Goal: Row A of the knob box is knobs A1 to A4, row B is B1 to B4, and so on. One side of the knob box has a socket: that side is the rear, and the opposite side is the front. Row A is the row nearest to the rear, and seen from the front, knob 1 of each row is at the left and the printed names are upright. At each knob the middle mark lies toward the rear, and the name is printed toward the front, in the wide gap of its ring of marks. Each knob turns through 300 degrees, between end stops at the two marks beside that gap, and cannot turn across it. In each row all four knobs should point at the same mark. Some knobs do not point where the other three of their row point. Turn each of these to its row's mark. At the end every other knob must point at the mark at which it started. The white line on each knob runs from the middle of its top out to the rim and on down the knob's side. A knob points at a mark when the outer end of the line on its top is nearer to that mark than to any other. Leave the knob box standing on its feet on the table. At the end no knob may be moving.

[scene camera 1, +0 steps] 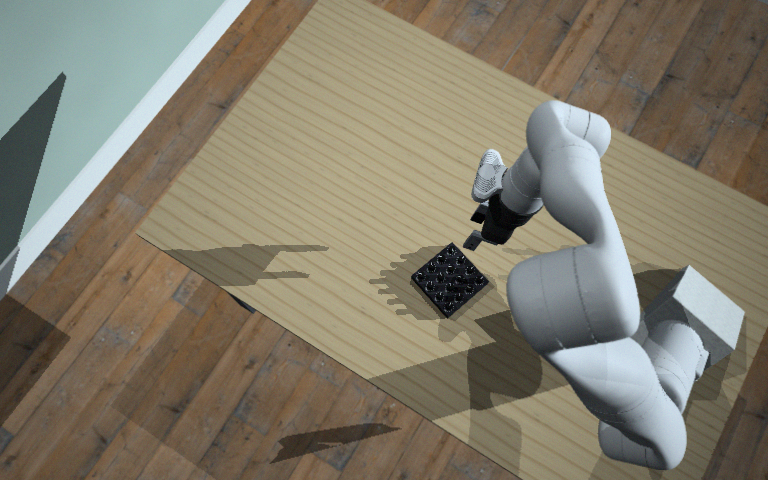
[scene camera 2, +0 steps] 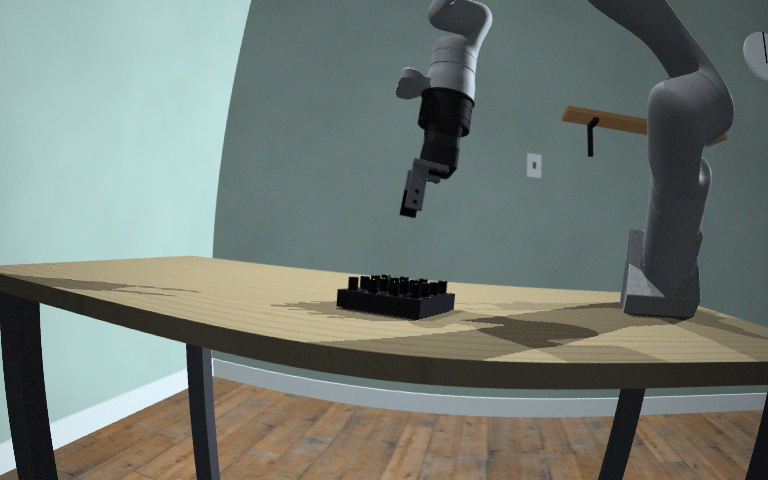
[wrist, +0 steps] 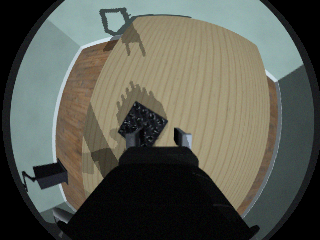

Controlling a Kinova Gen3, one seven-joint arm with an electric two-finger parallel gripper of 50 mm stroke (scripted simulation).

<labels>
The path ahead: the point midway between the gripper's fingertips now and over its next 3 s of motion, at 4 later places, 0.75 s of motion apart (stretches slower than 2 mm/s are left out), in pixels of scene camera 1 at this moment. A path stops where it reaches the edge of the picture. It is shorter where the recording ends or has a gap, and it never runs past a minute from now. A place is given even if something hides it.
My gripper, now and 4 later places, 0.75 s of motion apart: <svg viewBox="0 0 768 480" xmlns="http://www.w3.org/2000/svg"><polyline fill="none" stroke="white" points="472,233 462,269 461,276 462,281 462,284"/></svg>
</labels>
